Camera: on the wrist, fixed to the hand. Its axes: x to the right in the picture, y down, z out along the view.
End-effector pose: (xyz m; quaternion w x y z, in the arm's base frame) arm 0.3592 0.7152 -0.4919 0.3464 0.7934 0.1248 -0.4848
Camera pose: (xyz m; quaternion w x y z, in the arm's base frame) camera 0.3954 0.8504 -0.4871 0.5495 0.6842 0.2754 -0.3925
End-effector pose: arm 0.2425 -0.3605 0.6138 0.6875 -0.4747 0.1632 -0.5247
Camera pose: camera 0.1125 -0.4125 0.6182 0.5148 -0.6253 0.3362 -0.4805
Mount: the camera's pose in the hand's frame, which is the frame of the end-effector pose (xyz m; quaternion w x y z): -0.0047 -0.0772 -0.1168 0.9578 -0.2835 0.0471 -0.0027
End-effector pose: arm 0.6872 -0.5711 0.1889 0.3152 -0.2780 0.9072 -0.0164
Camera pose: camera 0.6605 -0.6509 0.3009 0.1803 -0.3573 0.8877 0.2276
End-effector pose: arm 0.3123 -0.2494 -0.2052 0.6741 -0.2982 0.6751 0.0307
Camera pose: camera 0.2420 -0.3628 -0.1626 0.5294 -0.4800 0.6688 0.2049
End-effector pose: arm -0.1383 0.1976 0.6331 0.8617 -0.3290 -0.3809 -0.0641
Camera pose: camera -0.0977 0.0652 0.6122 0.7499 -0.5554 -0.3070 -0.1872
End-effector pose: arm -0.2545 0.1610 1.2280 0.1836 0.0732 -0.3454 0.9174
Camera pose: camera -0.2211 0.2904 1.1859 0.2154 -0.0242 -0.5821 0.7837
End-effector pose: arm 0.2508 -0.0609 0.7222 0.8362 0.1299 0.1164 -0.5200
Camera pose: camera 0.1723 -0.0503 0.6066 0.8308 -0.0885 0.2986 -0.4612
